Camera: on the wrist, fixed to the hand. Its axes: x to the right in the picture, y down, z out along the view.
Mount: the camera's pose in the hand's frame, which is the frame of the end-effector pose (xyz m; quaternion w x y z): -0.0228 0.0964 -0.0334 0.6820 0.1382 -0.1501 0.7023
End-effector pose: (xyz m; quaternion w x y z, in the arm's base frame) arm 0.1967 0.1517 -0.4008 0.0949 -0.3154 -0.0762 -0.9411
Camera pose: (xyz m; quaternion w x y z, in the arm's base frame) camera 0.2171 0.0543 -0.4330 0.7578 -0.3968 0.0252 -0.5173
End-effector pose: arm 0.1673 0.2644 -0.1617 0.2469 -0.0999 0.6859 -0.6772
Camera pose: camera 0.1901 0.3106 -0.2527 0.7608 0.3461 0.4073 -0.3683
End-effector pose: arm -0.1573 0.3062 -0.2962 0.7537 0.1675 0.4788 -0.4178
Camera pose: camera -0.1049 0.3960 -0.3070 0.8562 0.4920 0.0380 0.1531
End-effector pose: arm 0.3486 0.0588 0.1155 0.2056 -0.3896 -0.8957 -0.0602
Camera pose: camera 0.4430 0.1009 0.1313 0.1019 -0.8754 -0.3764 0.2856
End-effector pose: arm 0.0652 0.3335 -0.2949 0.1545 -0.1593 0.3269 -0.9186
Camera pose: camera 0.0899 0.2896 -0.3865 0.8216 0.0044 0.1847 -0.5393
